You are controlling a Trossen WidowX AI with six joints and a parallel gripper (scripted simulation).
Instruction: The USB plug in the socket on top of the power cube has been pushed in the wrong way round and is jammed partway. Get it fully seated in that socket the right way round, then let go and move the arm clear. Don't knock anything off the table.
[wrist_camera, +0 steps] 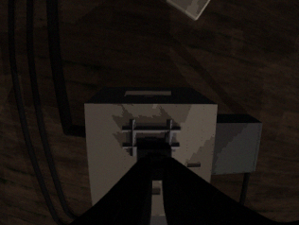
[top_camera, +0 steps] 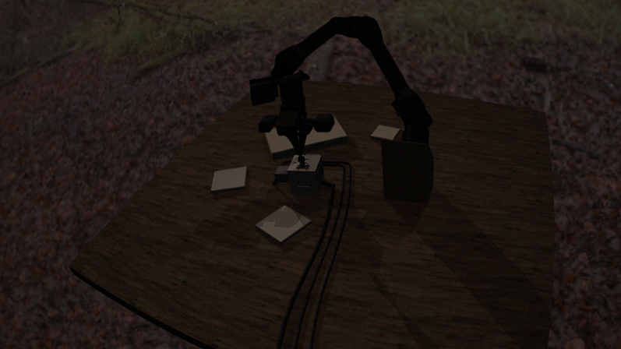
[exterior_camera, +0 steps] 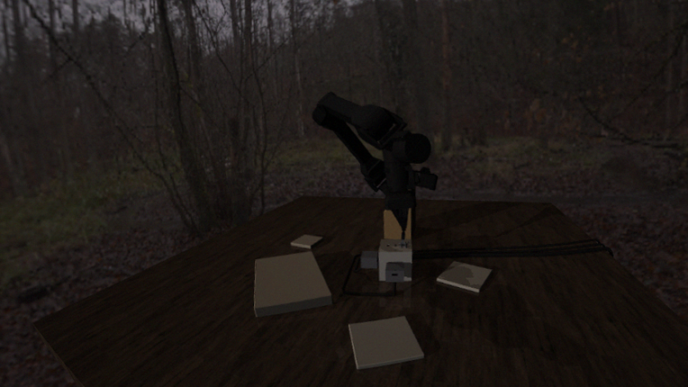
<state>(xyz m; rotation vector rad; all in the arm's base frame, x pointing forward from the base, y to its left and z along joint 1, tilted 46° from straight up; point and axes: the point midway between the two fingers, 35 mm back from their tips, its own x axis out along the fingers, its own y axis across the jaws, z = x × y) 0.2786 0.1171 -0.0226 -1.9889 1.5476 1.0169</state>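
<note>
Right now the dark USB plug is 2 cm below my gripper tip. Round my gripper tip: thick slab (15 cm ahead, 24 cm to the right, 11 cm below); USB socket (5 cm below); flat pale tile (25 cm ahead, 4 cm to the left, 12 cm below).
</note>
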